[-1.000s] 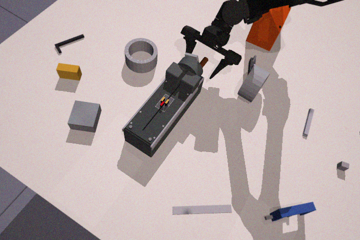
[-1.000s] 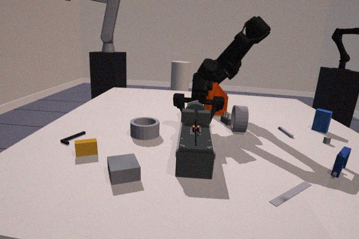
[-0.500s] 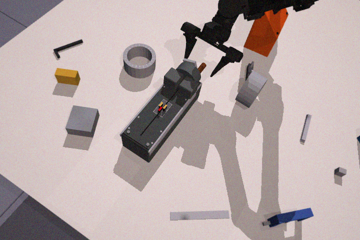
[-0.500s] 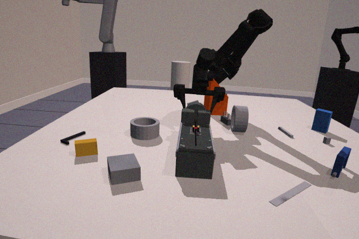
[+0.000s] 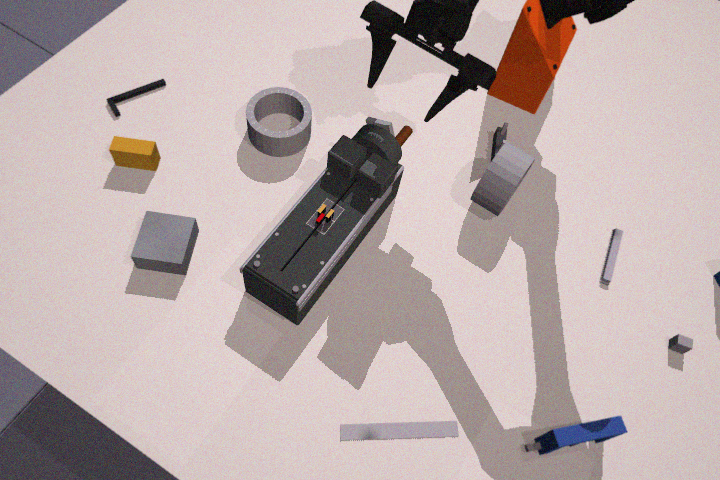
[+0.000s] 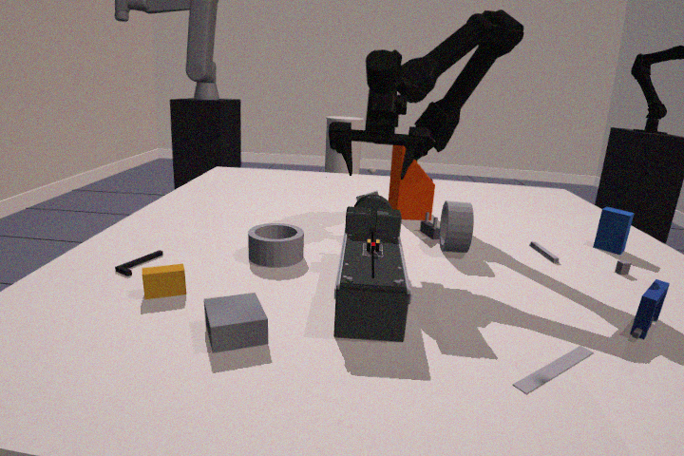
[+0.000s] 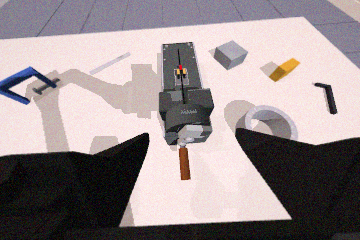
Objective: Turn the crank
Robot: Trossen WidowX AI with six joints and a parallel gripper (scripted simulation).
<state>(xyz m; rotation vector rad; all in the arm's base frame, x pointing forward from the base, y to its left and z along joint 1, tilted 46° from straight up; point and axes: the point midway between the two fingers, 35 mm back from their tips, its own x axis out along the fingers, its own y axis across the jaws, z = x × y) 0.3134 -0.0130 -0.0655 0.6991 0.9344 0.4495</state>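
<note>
The crank handle is 20 mm behind my gripper tip, 10 mm to the left of it and 90 mm below it. Also, from my gripper tip: red pointer (170 mm ahead, 10 mm to the left, 70 mm below); grey cube (310 mm ahead, 140 mm to the right, 140 mm below); yellow block (240 mm ahead, 290 mm to the right, 130 mm below).
</note>
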